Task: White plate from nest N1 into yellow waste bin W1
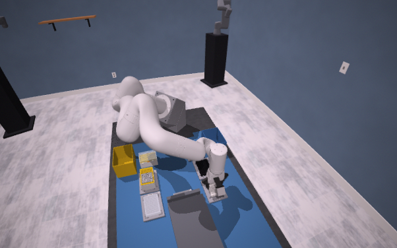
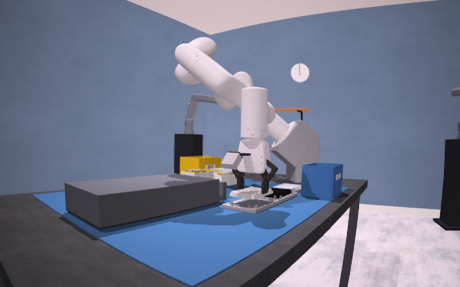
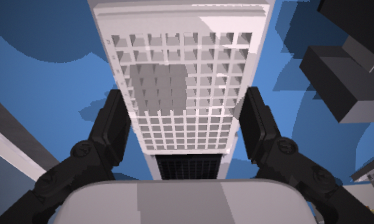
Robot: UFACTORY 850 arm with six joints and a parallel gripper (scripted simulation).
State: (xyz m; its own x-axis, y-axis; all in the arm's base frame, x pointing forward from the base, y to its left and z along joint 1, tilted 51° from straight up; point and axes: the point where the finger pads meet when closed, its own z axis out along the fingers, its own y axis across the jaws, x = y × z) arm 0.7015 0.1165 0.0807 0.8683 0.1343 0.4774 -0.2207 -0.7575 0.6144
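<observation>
My hand is 5 cm above the grey work nest. The rest, counted from my hand: blue bin (31 cm behind, 21 cm to the left, 2 cm below); white plate (1 cm below); black plate (17 cm behind, 4 cm to the left, 4 cm below).
</observation>
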